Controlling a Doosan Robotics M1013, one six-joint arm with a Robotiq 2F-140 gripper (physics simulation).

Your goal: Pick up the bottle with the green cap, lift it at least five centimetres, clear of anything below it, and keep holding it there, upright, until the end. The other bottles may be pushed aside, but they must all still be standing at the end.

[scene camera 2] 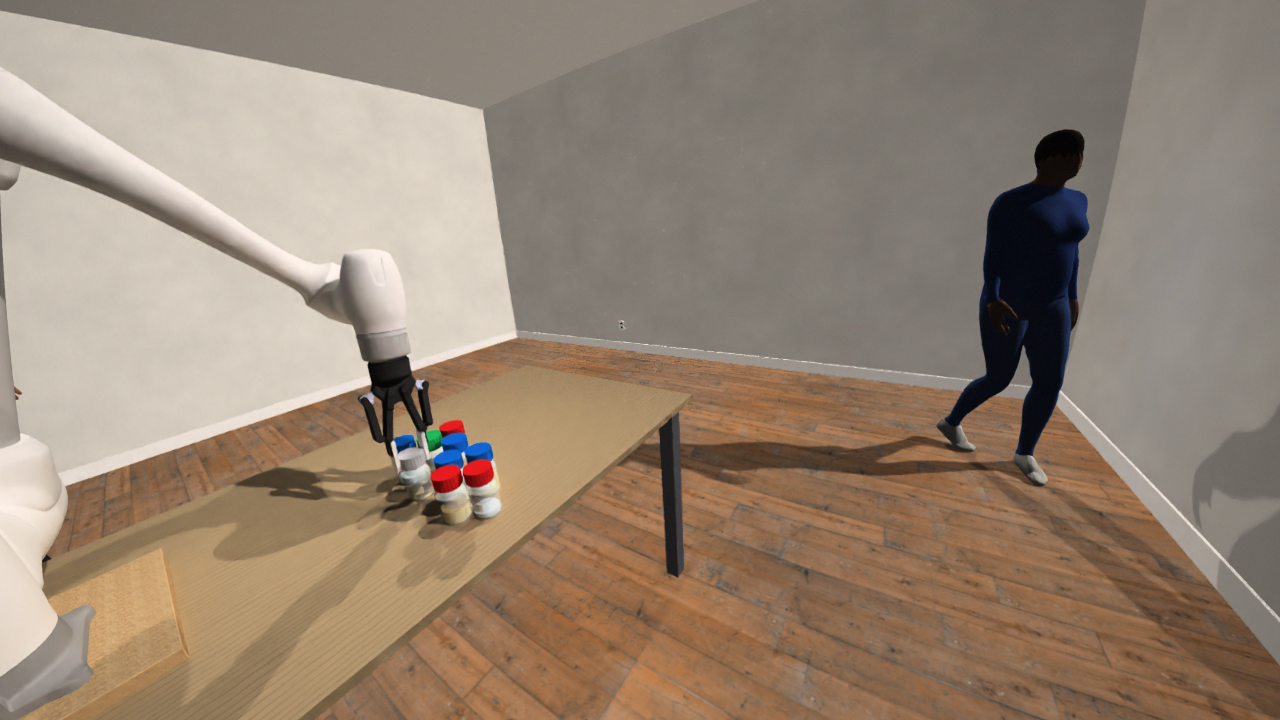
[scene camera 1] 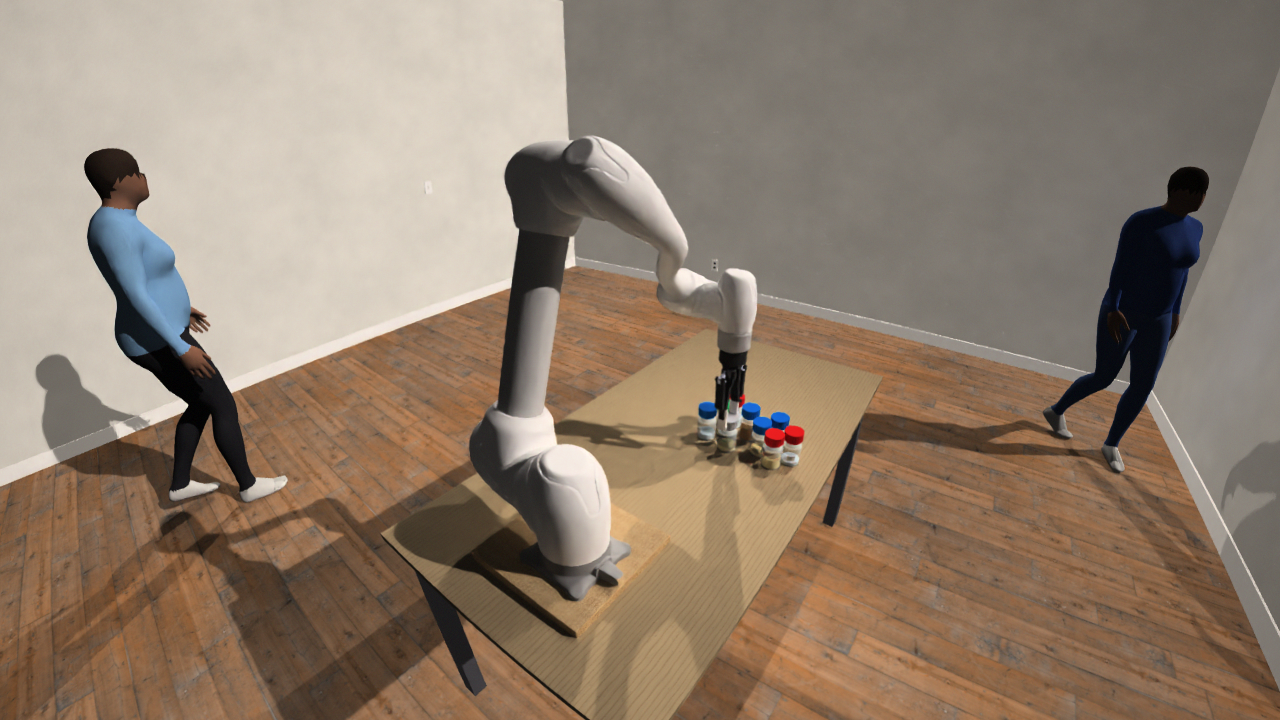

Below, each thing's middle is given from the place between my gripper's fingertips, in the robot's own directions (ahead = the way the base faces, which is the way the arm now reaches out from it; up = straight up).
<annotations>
I see my gripper 3 cm above the grey-capped bottle [scene camera 2: 416,473].
</annotations>
